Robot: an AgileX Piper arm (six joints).
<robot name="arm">
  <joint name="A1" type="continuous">
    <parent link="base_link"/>
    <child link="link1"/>
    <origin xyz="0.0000 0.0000 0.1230"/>
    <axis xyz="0 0 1"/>
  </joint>
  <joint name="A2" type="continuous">
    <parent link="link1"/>
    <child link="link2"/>
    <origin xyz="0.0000 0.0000 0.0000"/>
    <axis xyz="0 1 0"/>
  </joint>
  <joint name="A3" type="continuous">
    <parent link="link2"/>
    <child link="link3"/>
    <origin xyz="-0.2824 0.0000 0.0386"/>
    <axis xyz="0 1 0"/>
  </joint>
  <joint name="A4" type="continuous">
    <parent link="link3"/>
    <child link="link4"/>
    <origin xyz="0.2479 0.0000 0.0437"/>
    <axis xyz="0.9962 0 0.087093"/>
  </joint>
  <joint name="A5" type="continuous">
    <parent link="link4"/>
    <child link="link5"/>
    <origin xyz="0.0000 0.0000 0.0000"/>
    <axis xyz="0 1 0"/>
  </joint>
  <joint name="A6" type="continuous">
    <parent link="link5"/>
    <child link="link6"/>
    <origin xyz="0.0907 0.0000 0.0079"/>
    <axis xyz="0.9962 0 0.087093"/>
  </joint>
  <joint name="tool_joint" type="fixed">
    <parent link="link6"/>
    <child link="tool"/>
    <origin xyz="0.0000 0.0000 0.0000" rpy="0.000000 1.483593 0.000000"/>
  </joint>
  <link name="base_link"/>
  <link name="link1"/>
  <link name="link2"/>
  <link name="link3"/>
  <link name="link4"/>
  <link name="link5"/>
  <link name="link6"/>
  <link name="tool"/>
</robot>
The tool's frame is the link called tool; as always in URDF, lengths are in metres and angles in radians. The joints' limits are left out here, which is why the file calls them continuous.
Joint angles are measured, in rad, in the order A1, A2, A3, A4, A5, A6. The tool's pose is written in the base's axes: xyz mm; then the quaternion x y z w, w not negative. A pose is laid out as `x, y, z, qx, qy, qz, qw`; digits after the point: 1 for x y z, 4 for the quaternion.
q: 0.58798 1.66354 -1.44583 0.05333 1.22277 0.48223
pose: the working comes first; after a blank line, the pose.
Where each joint sits with the arm in this pose, in the base's axes (m; each line is computed from the numbers above, not from the rounded line before):
A1: 0.0000 0.0000 0.1230
A2: 0.0000 0.0000 0.1230
A3: 0.0537 0.0358 0.4006
A4: 0.2630 0.1753 0.3897
A5: 0.2630 0.1753 0.3897
A6: 0.2768 0.1900 0.3010
the tool: 0.2768 0.1900 0.3010

276.8, 190.0, 301.0, -0.0462, 0.9927, 0.0776, 0.0801
